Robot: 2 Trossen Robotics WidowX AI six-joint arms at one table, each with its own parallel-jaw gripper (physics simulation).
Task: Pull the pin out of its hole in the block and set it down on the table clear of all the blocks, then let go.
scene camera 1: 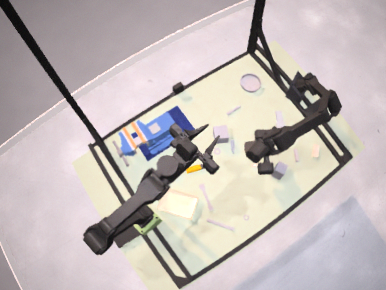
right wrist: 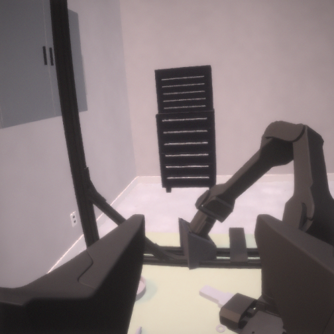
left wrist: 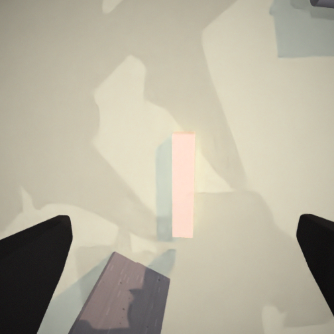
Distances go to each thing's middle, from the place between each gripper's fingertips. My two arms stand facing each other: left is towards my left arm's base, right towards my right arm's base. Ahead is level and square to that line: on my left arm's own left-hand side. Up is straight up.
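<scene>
Pale tray [scene camera 1: 177, 203]: 410 mm below my right hand, 200 mm to the right of it, 30 mm ahead of it.
The pale tray is 50 mm below my left hand, 90 mm behind it and 370 mm to the right of it. Going by its middle, the pale tray is nearer to my left hand than to my right hand.
</scene>
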